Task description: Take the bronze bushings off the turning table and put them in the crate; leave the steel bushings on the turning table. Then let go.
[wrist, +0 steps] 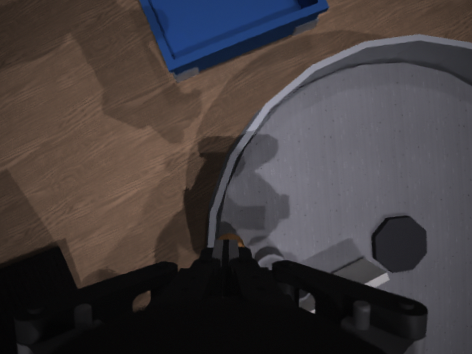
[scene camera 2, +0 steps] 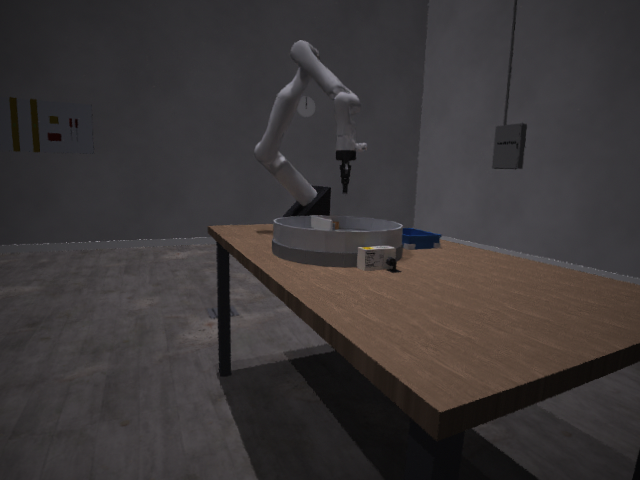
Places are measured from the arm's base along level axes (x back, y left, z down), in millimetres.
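Pixels of known places: gripper, between the fingertips: (wrist: 226,255) (scene camera 2: 344,194); arm's base, origin of its link: (scene camera 2: 309,198).
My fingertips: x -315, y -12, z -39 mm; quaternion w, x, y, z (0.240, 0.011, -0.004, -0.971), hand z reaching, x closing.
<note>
For each thing: its top centre in the pictures, then the offset to it from my fingertips. "*": a spot on its surface instead.
- bronze bushing, centre of its top: (wrist: 229,255) dx +12, dy -32, dz +107 mm
- orange-brown piece, a spot on its surface: (scene camera 2: 336,225) * dx -4, dy -33, dz +118 mm
- blue crate, centre of its top: (scene camera 2: 410,231) dx -120, dy +229, dz +136 mm
- light divider, a spot on its surface: (wrist: 364,273) * dx -97, dy -113, dz +101 mm
- dark hub, centre of its top: (wrist: 401,245) dx -155, dy -120, dz +124 mm
- small white box, a spot on its surface: (scene camera 2: 376,258) * dx -408, dy -145, dz +153 mm
- small black object, a spot on its surface: (scene camera 2: 392,264) * dx -425, dy -102, dz +169 mm
The turning table (scene camera 2: 337,241) (wrist: 350,140) is a round grey tray with a raised rim. A bronze bushing (wrist: 231,238) shows partly beyond the fingertips, close to the rim, in the wrist view; an orange-brown piece (scene camera 2: 336,225) shows over the rim in the scene view. A steel bushing (wrist: 270,258) lies just right of the fingertips, partly hidden. Other bushings may be hidden behind the gripper. The blue crate (scene camera 2: 421,239) (wrist: 240,52) stands beside the turning table; the part of its floor in view holds no bushings. My gripper (scene camera 2: 344,191) (wrist: 226,255) is shut and empty, above the turning table.
A light divider (scene camera 2: 321,222) (wrist: 364,273) stands inside the turning table, near a dark hub (wrist: 400,244). A small white box (scene camera 2: 376,258) and a small black object (scene camera 2: 392,264) stand in front of the turning table. The dark robot base (scene camera 2: 321,200) is behind it.
</note>
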